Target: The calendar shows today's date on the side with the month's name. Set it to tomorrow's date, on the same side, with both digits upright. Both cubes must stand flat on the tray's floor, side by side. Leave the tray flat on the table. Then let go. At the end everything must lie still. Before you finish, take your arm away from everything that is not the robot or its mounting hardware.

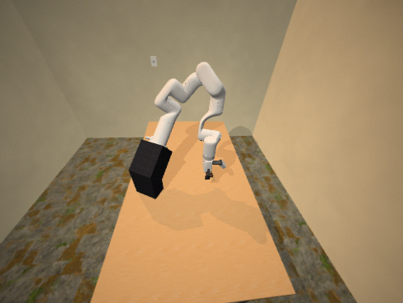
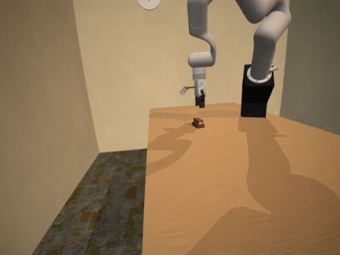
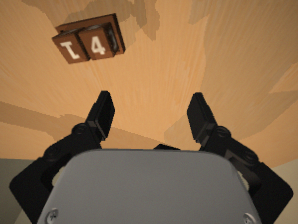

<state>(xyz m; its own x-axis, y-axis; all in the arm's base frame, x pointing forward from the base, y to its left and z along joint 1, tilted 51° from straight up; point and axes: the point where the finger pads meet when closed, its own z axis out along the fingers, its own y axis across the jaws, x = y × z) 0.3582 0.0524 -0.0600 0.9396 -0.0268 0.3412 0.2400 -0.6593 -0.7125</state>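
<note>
My hand is 20 mm short of the brown digit cube, 70 mm to the right of it and 80 mm above it.
</note>
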